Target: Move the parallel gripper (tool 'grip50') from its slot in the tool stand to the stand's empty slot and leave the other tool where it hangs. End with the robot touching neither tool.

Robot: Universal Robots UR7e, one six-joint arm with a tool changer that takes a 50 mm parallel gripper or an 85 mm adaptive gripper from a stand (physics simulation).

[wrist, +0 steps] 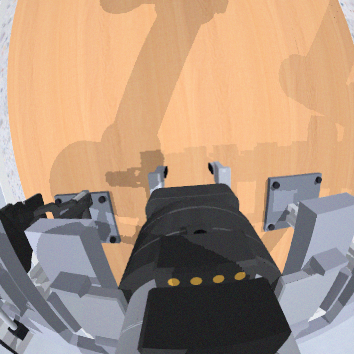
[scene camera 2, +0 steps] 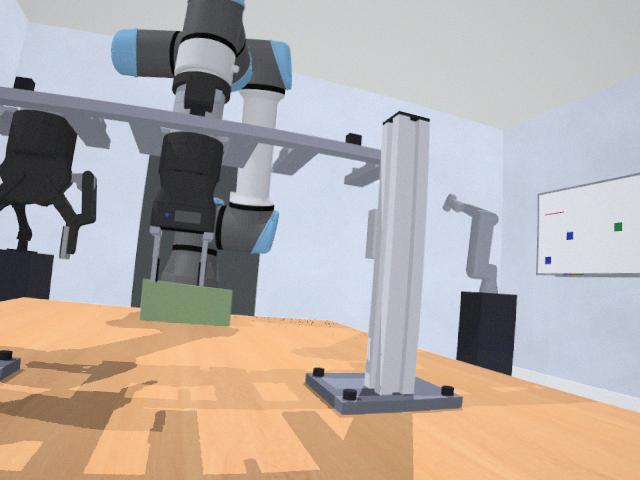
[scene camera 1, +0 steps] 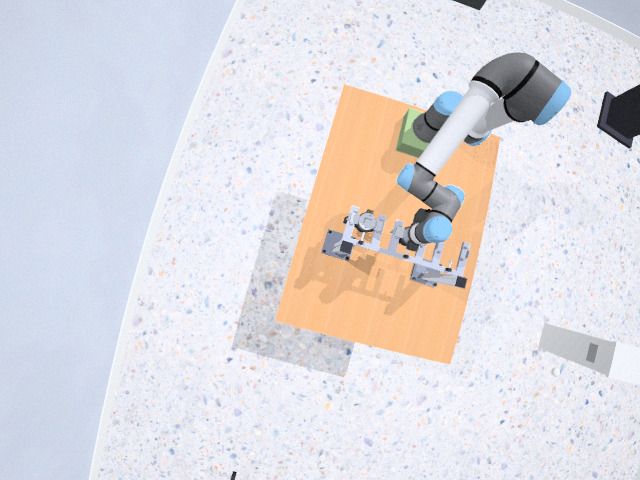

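Pixels of known places: arm's base, link origin: (scene camera 2: 189, 286) (scene camera 1: 426, 129).
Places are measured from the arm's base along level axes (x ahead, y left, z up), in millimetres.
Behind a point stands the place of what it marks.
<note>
The parallel gripper (scene camera 2: 178, 282) (wrist: 188, 170) is on the arm's wrist, fingers apart and empty. It is upright in the stand's middle slot, between two fork arms; its top is just below the rail, about as low as the other tool's. Whether it rests on the forks is hidden. In scene camera 1 the wrist covers most of it. The adaptive gripper (scene camera 1: 367, 222) (scene camera 2: 41, 155) (wrist: 22, 225) hangs in the slot at the other end. The tool stand (scene camera 1: 382, 251) {z 200, x 677, y -13 mm} (scene camera 2: 405, 258) {z 74, x 667, y 311 mm} has an empty slot beside its outer fork arm (scene camera 1: 464, 255) {z 200, x 548, y 298 mm}, at the right in scene camera 1.
The stand's base plates (scene camera 1: 336, 248) {z 100, x 734, y -166 mm} (scene camera 2: 403, 403) {z -73, x 695, y 310 mm} (wrist: 295, 187) {z -70, x 601, y 296 mm} are on the wooden table (scene camera 1: 341, 155) {z -82, x 289, y -326 mm} (scene camera 2: 268, 444) {z -82, x 779, y 172 mm} (wrist: 225, 75) {z -82, x 405, y 123 mm}. A green block (scene camera 1: 410, 142) {z 10, x 113, y -50 mm} (scene camera 2: 186, 307) {z -44, x 119, y 13 mm} is near the arm's base. Fork arms stand close on both sides of the gripper.
</note>
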